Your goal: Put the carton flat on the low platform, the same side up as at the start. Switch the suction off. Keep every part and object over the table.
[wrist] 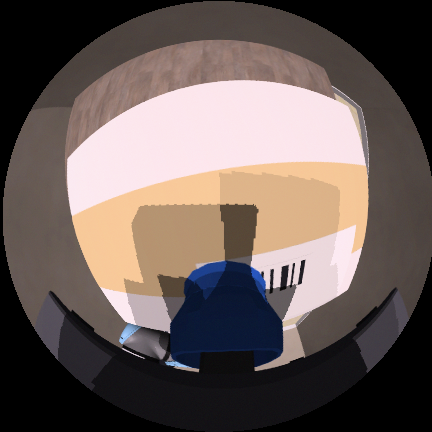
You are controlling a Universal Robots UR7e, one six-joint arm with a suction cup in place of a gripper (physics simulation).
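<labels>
My suction cup (pixel 225 308): 40 mm from the lens. A carton (pixel 273 175): 50 mm from the lens.
</labels>
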